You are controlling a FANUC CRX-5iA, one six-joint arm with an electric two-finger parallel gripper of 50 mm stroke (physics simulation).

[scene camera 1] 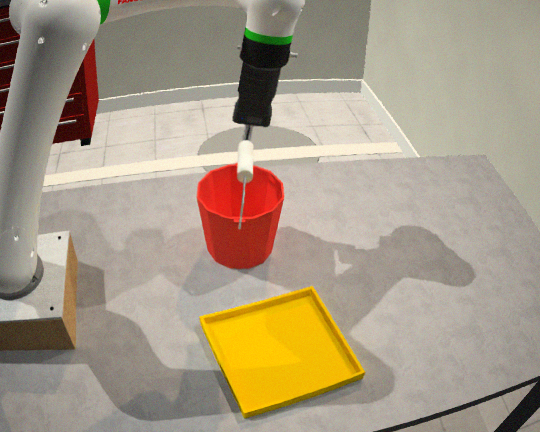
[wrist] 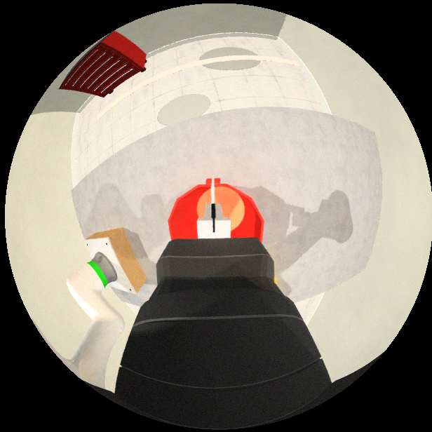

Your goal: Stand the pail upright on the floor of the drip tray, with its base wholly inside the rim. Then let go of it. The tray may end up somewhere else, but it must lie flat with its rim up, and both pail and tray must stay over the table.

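Frame: origin at the arm's base, x ahead, y left, z up, level; millimetres.
Seen in the pictures: gripper, fingertip midpoint: [scene camera 1: 246,140].
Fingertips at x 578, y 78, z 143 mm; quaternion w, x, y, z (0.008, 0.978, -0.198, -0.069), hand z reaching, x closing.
Note:
Offsets run from my fingertips to a thing's top centre. "*": to the spot under its first point. Level surfaces: height alone.
The red pail @(* 133 mm right, 61 mm back, 163 mm down) [scene camera 1: 240,245] [wrist: 184,220] stands upright on the table, behind the yellow drip tray. Its wire handle @(* 135 mm right, 59 mm back, 34 mm down) [scene camera 1: 242,197] [wrist: 213,192] is raised, with a white grip @(60 mm right, 25 mm back, 9 mm up) [scene camera 1: 245,162] at its top. The yellow tray @(369 mm right, 71 mm back, 219 mm down) [scene camera 1: 300,350] lies flat with its rim up, and a sliver of it shows beside the gripper body in the wrist view. My gripper [scene camera 1: 247,138] [wrist: 212,212] is over the pail's mouth, with its fingers shut together and nothing between them. The fingertips are at the top of the white grip; whether they touch it cannot be told.
The robot's base block [scene camera 1: 70,300] [wrist: 131,265] stands on the grey table @(244 mm down) [scene camera 1: 425,340] [wrist: 300,150] at the left. The table's far edge runs behind the pail. A red drawer cabinet [scene camera 1: 89,95] [wrist: 105,65] stands on the floor beyond the table.

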